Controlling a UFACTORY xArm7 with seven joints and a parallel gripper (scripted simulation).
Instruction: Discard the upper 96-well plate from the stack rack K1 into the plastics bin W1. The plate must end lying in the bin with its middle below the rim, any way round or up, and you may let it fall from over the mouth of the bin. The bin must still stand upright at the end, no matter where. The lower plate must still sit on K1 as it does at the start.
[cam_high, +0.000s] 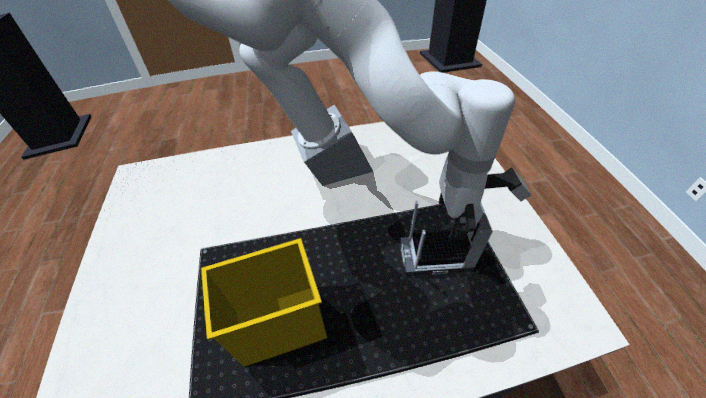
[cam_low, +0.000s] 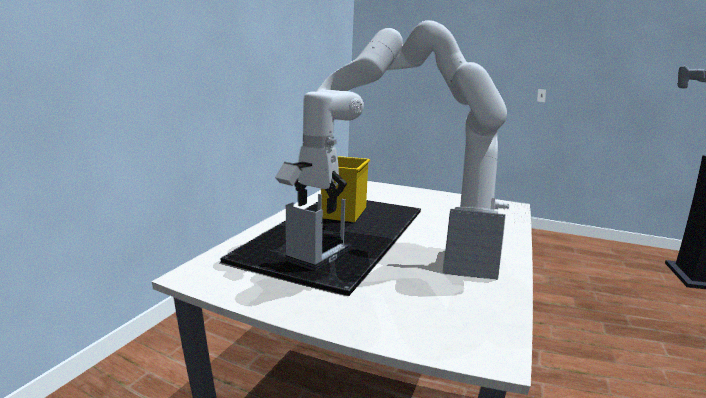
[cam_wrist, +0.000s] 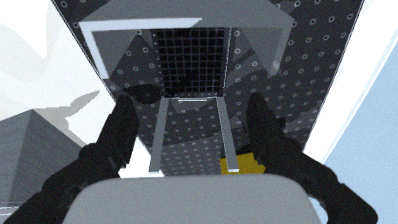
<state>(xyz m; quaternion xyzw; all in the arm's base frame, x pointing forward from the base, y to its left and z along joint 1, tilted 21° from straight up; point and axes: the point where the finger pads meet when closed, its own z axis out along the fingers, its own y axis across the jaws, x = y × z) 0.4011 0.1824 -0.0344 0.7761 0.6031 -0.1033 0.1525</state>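
Now: the black 96-well plate 110 mm below my hand. Round my hand: thin post 50 mm behind, 50 mm to the right, 60 mm below; tall grey back wall 20 mm ahead, 60 mm to the left, 60 mm below; white 96-well plate 120 mm below.
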